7 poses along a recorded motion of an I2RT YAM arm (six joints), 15 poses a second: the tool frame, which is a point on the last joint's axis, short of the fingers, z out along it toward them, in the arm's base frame.
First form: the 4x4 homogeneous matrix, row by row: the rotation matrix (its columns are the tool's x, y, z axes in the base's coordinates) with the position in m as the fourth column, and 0 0 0 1 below. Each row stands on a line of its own.
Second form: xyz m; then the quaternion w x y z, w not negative. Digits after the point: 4 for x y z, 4 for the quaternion.
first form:
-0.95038 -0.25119 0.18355 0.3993
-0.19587 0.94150 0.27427 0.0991
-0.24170 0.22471 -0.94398 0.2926
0 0 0 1
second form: 0.3993 0.0991 0.2926 0.1086 -0.1141 0.9793 0.1274
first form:
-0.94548 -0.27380 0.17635 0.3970
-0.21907 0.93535 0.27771 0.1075
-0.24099 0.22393 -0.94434 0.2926
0 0 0 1
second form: 0.3970 0.1075 0.2926 0.1067 -0.1260 0.9779 0.1282
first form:
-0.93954 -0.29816 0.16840 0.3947
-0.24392 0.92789 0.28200 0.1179
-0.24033 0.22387 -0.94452 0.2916
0 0 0 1
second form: 0.3947 0.1179 0.2916 0.1047 -0.1388 0.9762 0.1295
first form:
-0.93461 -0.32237 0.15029 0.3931
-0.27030 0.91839 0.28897 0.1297
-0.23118 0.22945 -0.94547 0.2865
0 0 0 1
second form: 0.3931 0.1297 0.2865 0.0979 -0.1520 0.9745 0.1330
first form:
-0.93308 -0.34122 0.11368 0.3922
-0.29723 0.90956 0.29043 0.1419
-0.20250 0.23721 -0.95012 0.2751
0 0 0 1
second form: 0.3922 0.1419 0.2751 0.0812 -0.1639 0.9738 0.1355
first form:
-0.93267 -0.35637 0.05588 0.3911
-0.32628 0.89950 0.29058 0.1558
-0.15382 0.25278 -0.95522 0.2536
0 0 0 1
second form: 0.3911 0.1558 0.2536 0.0539 -0.1754 0.9731 0.1396
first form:
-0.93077 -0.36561 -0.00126 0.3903
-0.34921 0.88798 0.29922 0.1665
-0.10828 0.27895 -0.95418 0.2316
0 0 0 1
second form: 0.3903 0.1665 0.2316 0.0275 -0.1840 0.9712 0.1488
